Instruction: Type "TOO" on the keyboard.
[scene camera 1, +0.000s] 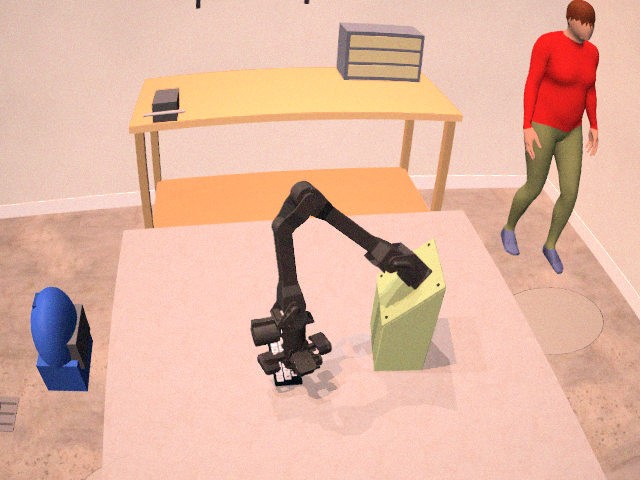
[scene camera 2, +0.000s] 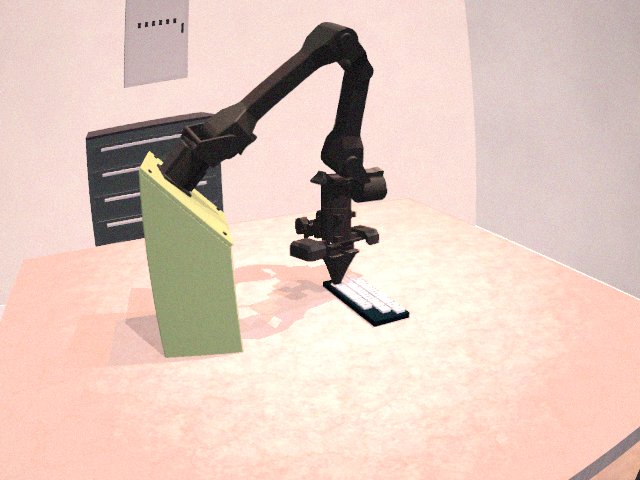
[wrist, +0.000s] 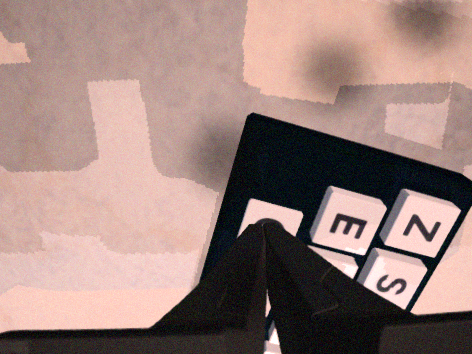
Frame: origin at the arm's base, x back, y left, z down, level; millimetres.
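Seen in the pictures: gripper, fingertip midpoint: (scene camera 1: 295, 372) (scene camera 2: 336, 284) (wrist: 262, 236); arm's base, link origin: (scene camera 1: 418, 275) (scene camera 2: 172, 180).
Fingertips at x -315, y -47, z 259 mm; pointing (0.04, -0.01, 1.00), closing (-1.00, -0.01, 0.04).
Observation:
Offsets run from my fingertips to a thing's top centre. Level surfaces: height alone.
A small black keyboard {dx +4, dy -78, dz -4 mm} (scene camera 1: 287, 382) (scene camera 2: 375, 316) (wrist: 295, 150) with white keys lies on the table, partly hidden by the arm in scene camera 1. My gripper (scene camera 2: 337, 281) (wrist: 262, 236) is shut and empty, pointing down at the keyboard's far end in scene camera 2. In the wrist view its tips overlap a white corner key {dx -2, dy +2, dz +0 mm} (wrist: 275, 209); a dark curved piece of its letter shows, the rest is hidden. I cannot tell whether the tips touch it. The E key {dx -25, dy +5, dz -4 mm} (wrist: 348, 225), Z key {dx -46, dy +3, dz -4 mm} (wrist: 422, 227) and S key {dx -39, dy -16, dz -4 mm} (wrist: 391, 284) show to the right. The T key is not readable.
A green pedestal (scene camera 1: 405, 330) (scene camera 2: 191, 279) carries the arm beside the keyboard on the table {dz +12 mm} (scene camera 1: 180, 310) (scene camera 2: 413, 392). Behind stand a wooden workbench (scene camera 1: 258, 95) with a drawer box (scene camera 1: 383, 56), and a person in red (scene camera 1: 563, 82). A blue object (scene camera 1: 54, 325) stands left of the table.

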